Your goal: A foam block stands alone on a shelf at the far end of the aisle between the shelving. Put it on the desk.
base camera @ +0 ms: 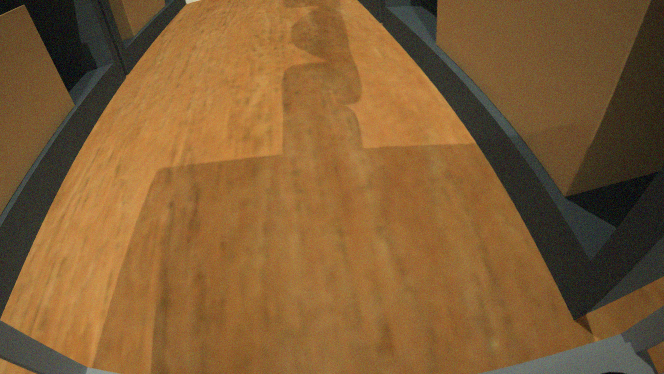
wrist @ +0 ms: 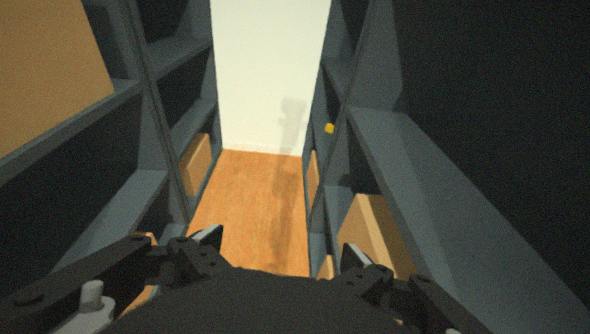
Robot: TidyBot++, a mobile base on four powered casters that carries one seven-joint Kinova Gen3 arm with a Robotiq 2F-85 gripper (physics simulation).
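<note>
A small yellow foam block (wrist: pixel 329 128) stands on a shelf of the right-hand shelving, near the far end of the aisle in the wrist view. My gripper (wrist: pixel 282 247) is open, with its two fingers wide apart and nothing between them. It is inside the aisle, well short of the block. The block does not show in the base camera view. The desk does not show in either view.
Dark grey shelving stands close on the left (wrist: pixel 150 100) (base camera: pixel 55 155) and on the right (wrist: pixel 400 165) (base camera: pixel 500 165). Cardboard boxes (wrist: pixel 45 65) (base camera: pixel 540 65) stand on its shelves. A pale wall (wrist: pixel 265 65) closes the far end. A wooden floor (wrist: pixel 245 195) (base camera: pixel 225 115) runs between them.
</note>
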